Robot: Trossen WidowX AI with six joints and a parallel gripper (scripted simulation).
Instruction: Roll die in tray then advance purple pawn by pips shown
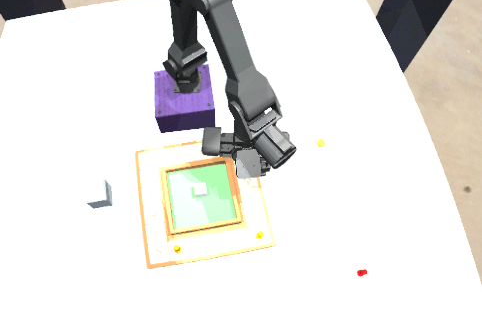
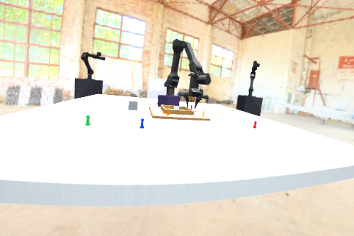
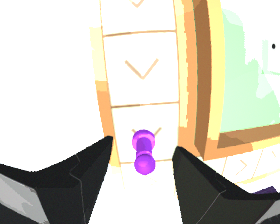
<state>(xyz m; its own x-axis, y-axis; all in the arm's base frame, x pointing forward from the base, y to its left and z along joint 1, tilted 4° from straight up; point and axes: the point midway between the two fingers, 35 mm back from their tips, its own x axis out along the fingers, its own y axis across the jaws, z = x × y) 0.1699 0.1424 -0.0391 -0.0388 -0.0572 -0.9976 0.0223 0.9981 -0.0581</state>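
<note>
The white die is 10 cm to the right of my gripper tip and 8 cm ahead of it. From my gripper tip the other things lie so: purple pawn: 1 cm above; then yellow pawn: 18 cm ahead, 4 cm to the left, 1 cm above; then orange pawn: 22 cm ahead, 14 cm to the right, 1 cm above.
</note>
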